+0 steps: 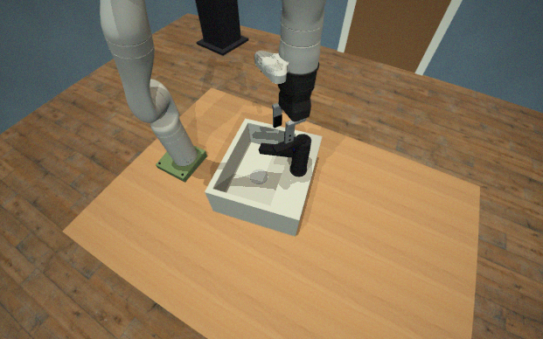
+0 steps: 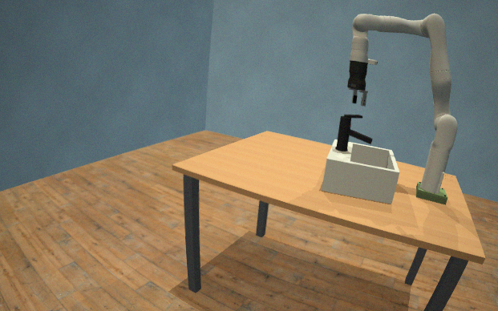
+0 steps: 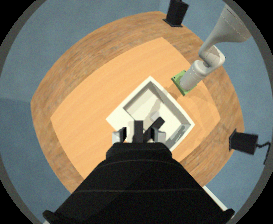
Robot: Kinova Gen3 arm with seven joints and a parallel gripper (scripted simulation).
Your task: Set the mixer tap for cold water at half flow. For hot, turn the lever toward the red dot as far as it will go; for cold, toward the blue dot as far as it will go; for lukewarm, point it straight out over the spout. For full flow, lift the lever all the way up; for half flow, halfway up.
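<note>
Right now the lever is 7 cm below my hand, 2 cm to the left of it and 1 cm ahead of it. The rest, counted from my hand: black mixer tap (11 cm below, 4 cm to the left, 1 cm ahead); then white basin (30 cm below, 8 cm behind, 2 cm to the left).
</note>
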